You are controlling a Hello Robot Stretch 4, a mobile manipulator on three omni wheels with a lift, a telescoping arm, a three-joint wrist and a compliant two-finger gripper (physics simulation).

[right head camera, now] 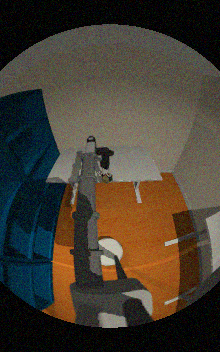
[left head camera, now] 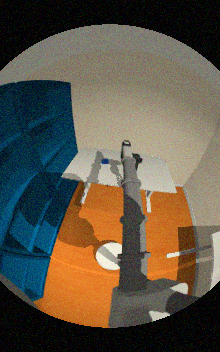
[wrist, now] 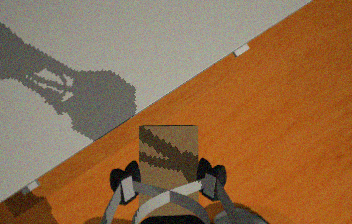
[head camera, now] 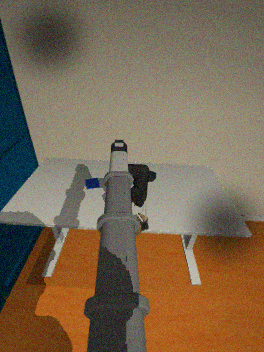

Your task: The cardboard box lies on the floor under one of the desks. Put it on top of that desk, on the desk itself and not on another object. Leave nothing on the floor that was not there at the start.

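Frame: origin at the robot's base, x ahead, y left, z up, level; centimetres.
Seen in the pictures: gripper, fingertip midpoint: (right head camera: pixel 106 178) (wrist: pixel 168 172); robot's base, link origin: (right head camera: pixel 107 250) (left head camera: pixel 110 255).
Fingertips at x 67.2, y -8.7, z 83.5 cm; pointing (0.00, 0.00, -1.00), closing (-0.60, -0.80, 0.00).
Offsets run from my fingertips to a thing's top centre. Level surfaces: height alone.
The cardboard box {dx +0.7, dy -0.5, dz +2.8 cm} (wrist: pixel 168 150) is held between the two black fingertips of my gripper (wrist: pixel 168 172) in the wrist view. The gripper is shut on it. In the wrist view the box shows over orange floor, just off the front edge of the white desk {dz -14.3 cm} (wrist: pixel 200 30) (head camera: pixel 185 200) (left head camera: pixel 157 175) (right head camera: pixel 135 165). In the head view the gripper (head camera: pixel 142 220) and the box show small near the desk's front edge, beside the arm. The desk top is lower than the raised arm. The box's lower part is hidden by the fingers in the wrist view.
A blue object {dx +49.4, dy +28.4, dz -9.8 cm} (head camera: pixel 92 183) (left head camera: pixel 105 161) lies on the desk top, left of the arm. A tall blue shelf unit (head camera: pixel 15 115) (left head camera: pixel 73 117) (right head camera: pixel 47 125) stands at the left, against the desk's left end. A wall (head camera: pixel 150 90) rises behind the desk. Another white piece of furniture shows at the far right.
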